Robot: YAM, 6 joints.
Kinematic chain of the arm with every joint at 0, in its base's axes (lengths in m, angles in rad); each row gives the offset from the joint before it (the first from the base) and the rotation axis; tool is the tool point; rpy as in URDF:
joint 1: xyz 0 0 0.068 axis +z
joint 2: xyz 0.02 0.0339 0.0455 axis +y
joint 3: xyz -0.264 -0.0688 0 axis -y
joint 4: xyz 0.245 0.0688 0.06 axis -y
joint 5: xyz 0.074 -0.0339 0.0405 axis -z
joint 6: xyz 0.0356 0 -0.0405 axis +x
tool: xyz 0 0 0 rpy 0 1.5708 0
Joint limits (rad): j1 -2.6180..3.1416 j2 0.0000..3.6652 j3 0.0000..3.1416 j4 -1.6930..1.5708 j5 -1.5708..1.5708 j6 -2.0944..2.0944
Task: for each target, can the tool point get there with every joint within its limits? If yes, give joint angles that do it. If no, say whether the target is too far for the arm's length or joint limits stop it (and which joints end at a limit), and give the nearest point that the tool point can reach.
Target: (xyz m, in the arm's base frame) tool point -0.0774 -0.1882 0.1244
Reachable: yes | joints -1.9967 1.2302 0.2579 0.2824 -0.2055 -1.4795
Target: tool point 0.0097 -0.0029 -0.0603
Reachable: yes | joints -1.0517 3.0182 0.4826 -0.4453 -0.1981 -0.6516
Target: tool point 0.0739 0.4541 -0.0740
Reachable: yes | joints 1.4349 2.7400 1.6676 -0.2437 0.3344 -0.7496
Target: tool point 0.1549 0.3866 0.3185
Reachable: yes | joints 1.2178 2.0037 2.0224 -1.1910 0.3347 0.8910
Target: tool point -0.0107 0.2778 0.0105
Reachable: yes | joints 1.6750 2.1702 0.8861 -0.4637 0.5382 -1.5923
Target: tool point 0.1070 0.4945 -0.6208
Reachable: no: too far | nearest point 0.0826 0.3819 -0.3512 | short by 0.293 m
